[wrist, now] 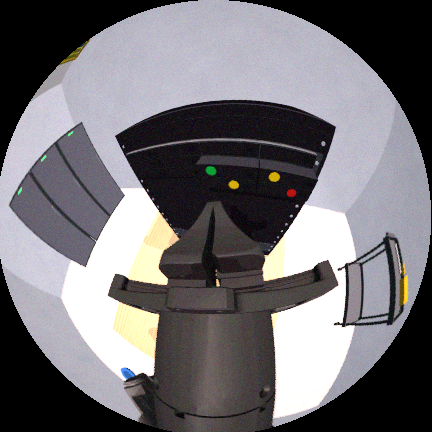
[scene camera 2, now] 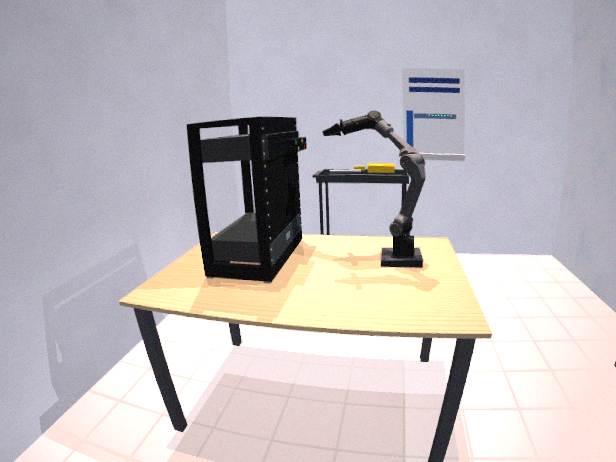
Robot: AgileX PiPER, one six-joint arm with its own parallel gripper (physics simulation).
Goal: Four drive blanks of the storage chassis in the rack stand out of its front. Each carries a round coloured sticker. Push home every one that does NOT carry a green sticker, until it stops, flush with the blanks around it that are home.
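The storage chassis (scene camera 2: 280, 145) (wrist: 165, 162) sits high in the black rack (scene camera 2: 256, 185) (wrist: 225, 117). A two-by-two group of blanks stands out of its front. In the wrist view the upper row carries a green sticker (wrist: 211, 171) at left and a yellow sticker (wrist: 274, 177) at right. The lower row carries another yellow sticker (wrist: 233, 185) at left and a red sticker (wrist: 291, 193) at right. My gripper (scene camera 2: 325, 133) (wrist: 214, 209) is shut and holds nothing. It hangs in front of the chassis, apart from the blanks. Its tips show below the left column in the wrist view.
The rack stands on the wooden table (scene camera 2: 350, 305). A second, grey unit (scene camera 2: 240, 245) sits low in it. A side cart (scene camera 2: 360, 178) with yellow items (scene camera 2: 381, 168) stands behind the table. A grey cabinet (wrist: 65, 200) shows at left in the wrist view.
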